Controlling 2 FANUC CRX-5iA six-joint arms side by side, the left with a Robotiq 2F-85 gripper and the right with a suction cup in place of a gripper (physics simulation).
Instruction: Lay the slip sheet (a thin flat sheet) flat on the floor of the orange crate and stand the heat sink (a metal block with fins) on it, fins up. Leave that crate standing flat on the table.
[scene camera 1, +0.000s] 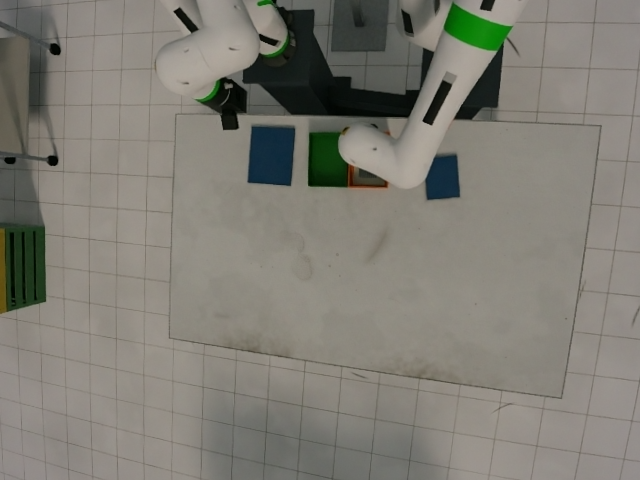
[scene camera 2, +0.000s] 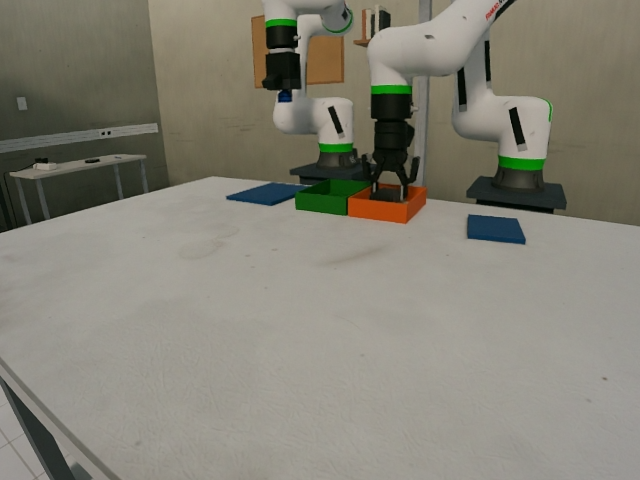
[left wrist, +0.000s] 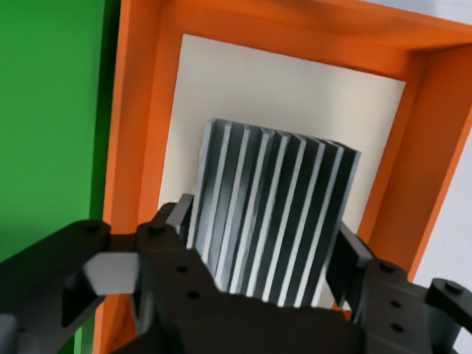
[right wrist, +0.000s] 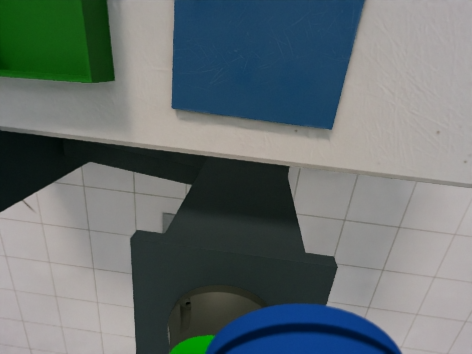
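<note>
The orange crate (scene camera 1: 369, 186) (scene camera 2: 379, 210) (left wrist: 134, 125) stands flat on the table. The cream slip sheet (left wrist: 290, 85) lies flat on its floor, partly hidden by the heat sink. The grey heat sink (scene camera 1: 367, 173) (scene camera 2: 385, 195) (left wrist: 272, 200) is upright with its fins up, inside the crate walls and over the sheet; whether it touches the sheet cannot be told. My left gripper (scene camera 2: 389, 192) (left wrist: 265, 232) points down into the crate and is shut on the heat sink. My right suction cup (scene camera 2: 284, 96) (right wrist: 305, 332) hangs high near the table edge and holds nothing.
A green crate (scene camera 1: 328, 160) (scene camera 2: 320, 203) (left wrist: 45, 100) (right wrist: 99, 45) stands right against the orange crate. A larger blue board (scene camera 1: 271, 155) (scene camera 2: 266, 193) (right wrist: 265, 60) lies beyond the green crate, and a smaller blue board (scene camera 1: 443, 178) (scene camera 2: 496, 228) lies on the orange crate's other side.
</note>
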